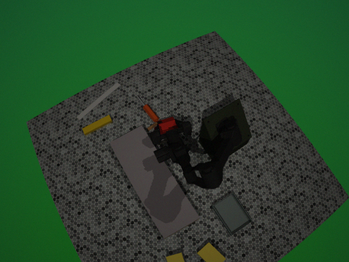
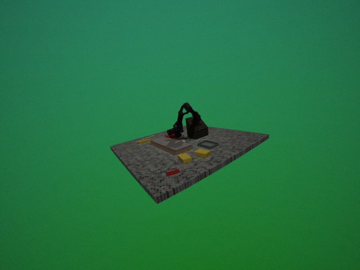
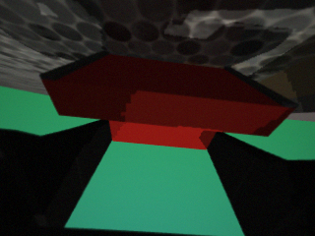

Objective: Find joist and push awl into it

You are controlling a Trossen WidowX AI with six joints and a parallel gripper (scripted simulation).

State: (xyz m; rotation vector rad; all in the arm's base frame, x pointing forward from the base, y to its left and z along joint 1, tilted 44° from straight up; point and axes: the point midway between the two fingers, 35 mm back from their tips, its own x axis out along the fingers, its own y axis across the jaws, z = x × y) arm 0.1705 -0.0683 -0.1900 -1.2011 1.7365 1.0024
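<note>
Now: the red stud finder 10 mm ahead of my gripper tip and 10 mm below it. The rest, counted from my gripper tip: awl 10 mm ahead, 50 mm to the right, 50 mm below; then orange-handled tool 20 mm ahead, 180 mm to the right, 50 mm below; then small white block 60 mm ahead, 250 mm to the left, 60 mm below.
</note>
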